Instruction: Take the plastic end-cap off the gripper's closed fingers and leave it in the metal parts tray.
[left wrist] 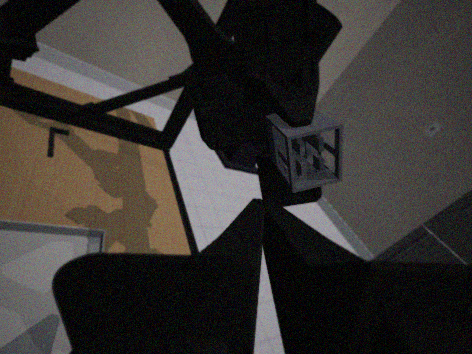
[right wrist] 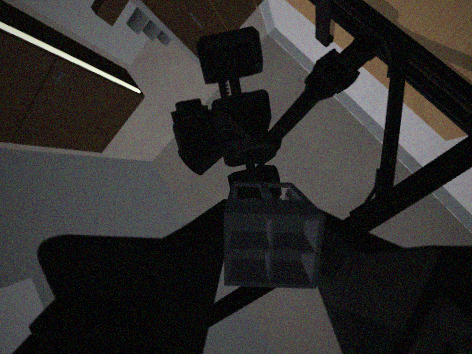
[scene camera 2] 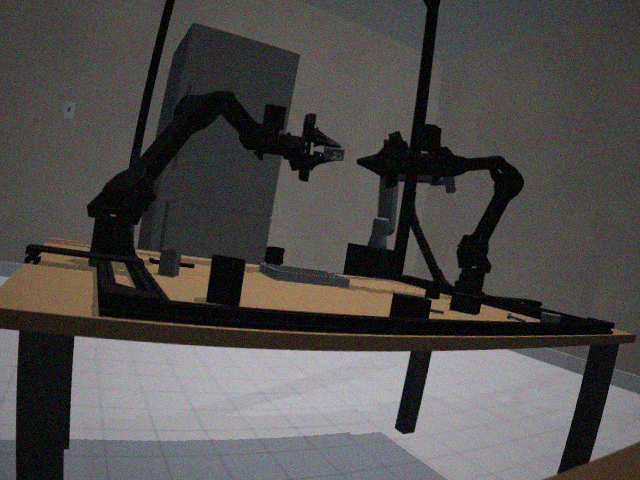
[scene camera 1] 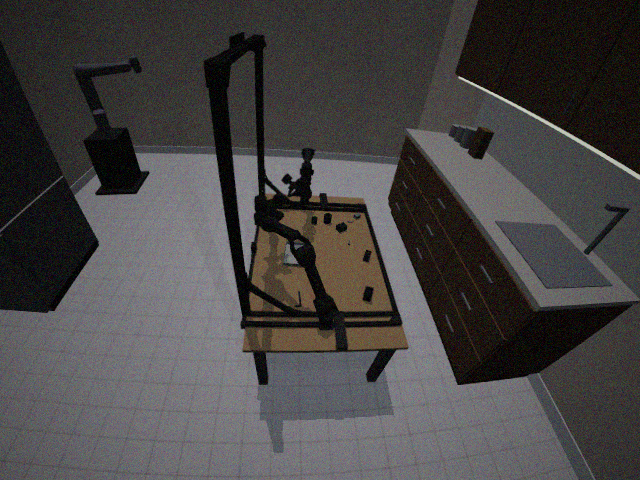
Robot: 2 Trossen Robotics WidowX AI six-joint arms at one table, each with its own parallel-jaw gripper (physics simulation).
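Places are measured from the left arm's base along level axes (x ahead, y left, z up), in millimetres.
Where they show: left gripper, fingertip midpoint: [left wrist: 261, 208] [right wrist: 258, 140] [scene camera 2: 356, 161] [scene camera 1: 288, 196]; right gripper, fingertip midpoint: [left wrist: 304, 155] [right wrist: 262, 207] [scene camera 2: 339, 152]; left arm's base, origin of the base link: [right wrist: 368, 44]; right arm's base, origin of the base link: [scene camera 2: 107, 254] [scene camera 1: 326, 322].
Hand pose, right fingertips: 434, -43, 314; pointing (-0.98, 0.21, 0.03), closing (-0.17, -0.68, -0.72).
Observation:
Things, the pixels of their top centre, and the offset from my right fingertips, as dx, dy, dz. Level surfaces: height alone.
- grey plastic end-cap, middle of its top: [right wrist: 227, 251] [left wrist: 329, 112] [scene camera 2: 335, 141] +14, -4, +27
- flat grey metal parts tray, middle of its top: [left wrist: 36, 283] [scene camera 2: 303, 270] [scene camera 1: 296, 252] +69, +120, -313
- small grey block, middle of its top: [scene camera 2: 171, 249] +359, +365, -288
- wooden table, its level: dz -334
- hex key, middle of its top: [scene camera 2: 171, 261] [left wrist: 59, 141] +369, +206, -326
The grey plastic end-cap [scene camera 2: 334, 153] [left wrist: 308, 152] [right wrist: 272, 244] is a small ribbed open box. My right gripper [scene camera 2: 330, 153] [right wrist: 262, 207] is shut on it and holds it high above the table, pointing at my left gripper. My left gripper [scene camera 2: 361, 162] [left wrist: 261, 208] is shut and empty; its closed tips also show in the right wrist view [right wrist: 253, 173]. They stand a short gap away from the cap and do not touch it. The flat grey metal parts tray [scene camera 2: 305, 276] [left wrist: 49, 228] [scene camera 1: 290, 256] lies on the table below the grippers.
Dark blocks [scene camera 2: 225, 278] [scene camera 2: 410, 306], a small grey block [scene camera 2: 169, 262] and a dark cylinder [scene camera 2: 273, 254] stand on the wooden table [scene camera 2: 51, 294]. A black frame rail [scene camera 2: 258, 314] runs along its edge. A gantry post [scene camera 2: 421, 103] rises behind my left arm. A hex key [left wrist: 57, 139] lies near the tray.

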